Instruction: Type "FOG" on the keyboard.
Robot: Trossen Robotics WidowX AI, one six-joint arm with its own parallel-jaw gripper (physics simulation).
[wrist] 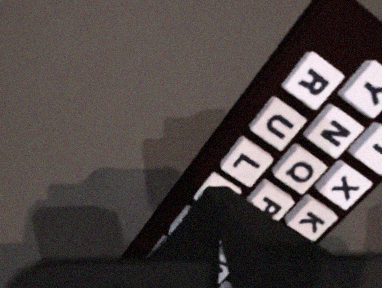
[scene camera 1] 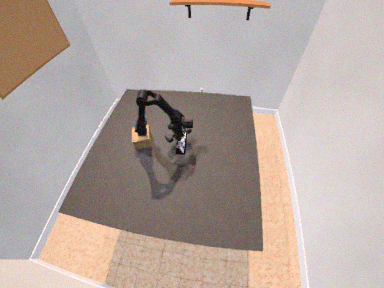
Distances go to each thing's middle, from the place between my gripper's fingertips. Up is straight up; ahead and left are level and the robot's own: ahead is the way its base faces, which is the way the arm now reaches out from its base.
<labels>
Now: the keyboard [wrist: 341,40] 2 cm ahead of my hand and 1 cm to the right of it.
</labels>
